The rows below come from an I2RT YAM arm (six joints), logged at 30 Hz.
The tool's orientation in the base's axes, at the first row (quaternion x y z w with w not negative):
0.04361, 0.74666, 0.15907, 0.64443
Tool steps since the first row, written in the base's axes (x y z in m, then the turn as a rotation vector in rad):
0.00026, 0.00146, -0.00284, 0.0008, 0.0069, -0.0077
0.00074, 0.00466, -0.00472, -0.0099, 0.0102, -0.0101
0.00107, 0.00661, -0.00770, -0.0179, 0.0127, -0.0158
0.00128, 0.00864, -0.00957, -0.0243, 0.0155, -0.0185
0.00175, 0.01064, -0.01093, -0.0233, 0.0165, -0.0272
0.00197, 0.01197, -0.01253, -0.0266, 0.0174, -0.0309
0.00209, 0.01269, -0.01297, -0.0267, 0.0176, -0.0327
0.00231, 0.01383, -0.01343, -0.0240, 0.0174, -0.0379
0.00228, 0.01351, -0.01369, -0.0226, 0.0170, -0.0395
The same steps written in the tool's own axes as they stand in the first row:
0.00305, 0.00051, 0.00086, 0.0090, 0.0042, 0.0029
0.00561, 0.00292, 0.00213, 0.0140, 0.0081, -0.0066
0.00891, 0.00384, 0.00316, 0.0214, 0.0099, -0.0133
0.01120, 0.00518, 0.00395, 0.0258, 0.0126, -0.0187
0.01295, 0.00661, 0.00494, 0.0341, 0.0109, -0.0165
0.01479, 0.00736, 0.00558, 0.0384, 0.0111, -0.0191
0.01538, 0.00790, 0.00588, 0.0402, 0.0108, -0.0190
0.01609, 0.00881, 0.00636, 0.0446, 0.0087, -0.0158
0.01626, 0.00843, 0.00630, 0.0458, 0.0076, -0.0143

